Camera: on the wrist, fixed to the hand. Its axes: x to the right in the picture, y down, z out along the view.
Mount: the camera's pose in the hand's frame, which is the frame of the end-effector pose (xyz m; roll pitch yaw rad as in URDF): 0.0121 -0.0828 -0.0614 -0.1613 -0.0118 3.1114
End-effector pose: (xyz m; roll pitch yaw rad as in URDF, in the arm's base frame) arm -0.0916 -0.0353 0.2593 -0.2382 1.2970 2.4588
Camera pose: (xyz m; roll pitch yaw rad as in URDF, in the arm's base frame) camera -0.0043 0.0161 0.2368 0.1924 -1.2995 -0.8029
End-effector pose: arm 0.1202 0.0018 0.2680 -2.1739 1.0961 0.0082
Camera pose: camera 0.2174 -0.0010 0.3043 1.9990 -1.0645 -3.1181
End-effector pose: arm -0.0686 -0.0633 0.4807 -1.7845 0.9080 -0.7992
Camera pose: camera -0.0422 -0.1513 0.5290 1.6293 -0.8760 2.3344
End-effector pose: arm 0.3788 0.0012 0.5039 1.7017 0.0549 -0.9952
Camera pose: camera 0.4433 0.0335 0.4293 -1.8643 -0.0833 2.1621
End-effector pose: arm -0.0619 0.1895 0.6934 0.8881 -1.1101 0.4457
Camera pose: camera 0.0282 0.2274 0.6585 -1.0682 1.0791 -2.7168
